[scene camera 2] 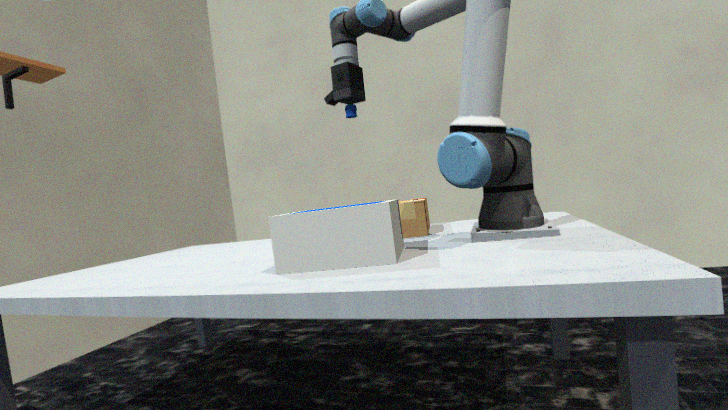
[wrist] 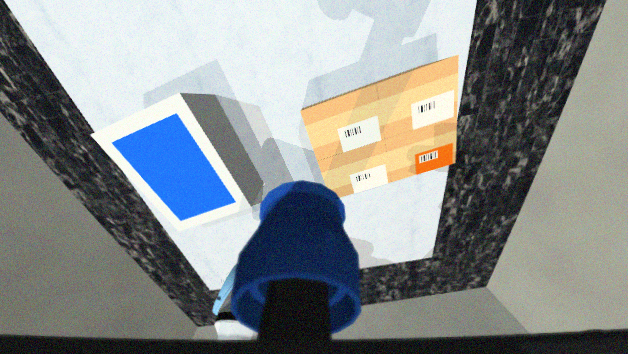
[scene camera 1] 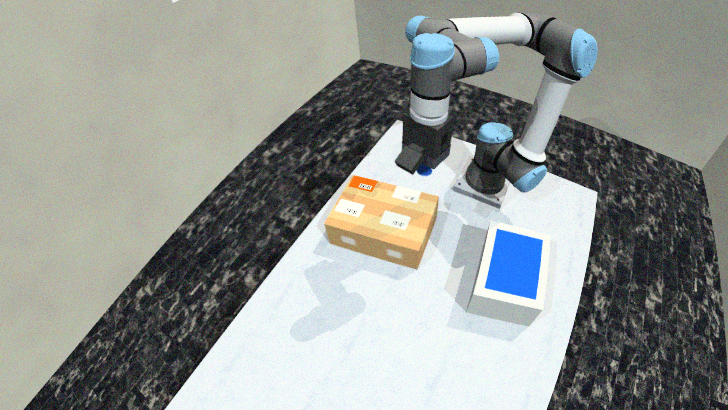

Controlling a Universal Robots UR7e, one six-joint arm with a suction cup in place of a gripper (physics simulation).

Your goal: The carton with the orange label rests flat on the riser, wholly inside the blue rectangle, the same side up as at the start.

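Frame: origin at the arm's base, x ahead, y left, z up, level; millimetres.
Seen in the pictures: hand, its tool point: point(scene camera 2: 351, 116) point(wrist: 302, 218) point(scene camera 1: 424, 170); arm's base, origin of its link: point(scene camera 2: 510, 225) point(scene camera 1: 485, 179).
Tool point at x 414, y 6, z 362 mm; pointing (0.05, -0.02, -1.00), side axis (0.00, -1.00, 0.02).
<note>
Pixels of each thing's top centre, then the offset from my tool point to it.
- carton with the orange label, centre of its top: point(wrist: 421, 151) point(scene camera 1: 367, 191) 51 mm back, 245 mm right, 279 mm down
- white riser, centre of its top: point(scene camera 2: 339, 207) point(wrist: 178, 174) point(scene camera 1: 516, 262) 101 mm back, 265 mm left, 264 mm down
- blue rectangle, centre of its top: point(scene camera 2: 339, 207) point(wrist: 178, 174) point(scene camera 1: 516, 262) 101 mm back, 265 mm left, 264 mm down
The carton with the orange label point(scene camera 1: 363, 184) point(wrist: 434, 158) stands on the table with its label facing up, at the back left corner of a tight block of cartons in scene camera 1. In scene camera 2 the riser partly hides the block. The white riser point(scene camera 1: 504, 310) point(scene camera 2: 336, 241) point(wrist: 225, 150) stands apart from the block. The blue rectangle point(scene camera 1: 515, 262) point(wrist: 175, 165) on its top has nothing on it. My suction gripper point(scene camera 1: 424, 171) point(scene camera 2: 351, 117) point(wrist: 302, 197) points down and hangs high above the table, holding nothing and touching nothing.
Three cartons with white labels point(scene camera 1: 406, 194) point(scene camera 1: 349, 208) point(scene camera 1: 395, 220) stand against the orange-labelled one and each other. The block is near the left edge of the table point(scene camera 1: 387, 356) point(scene camera 2: 356, 304). The arm's base point(scene camera 1: 481, 190) point(scene camera 2: 514, 232) is behind the riser in scene camera 1. A wall shelf point(scene camera 2: 38, 71) is at left.
</note>
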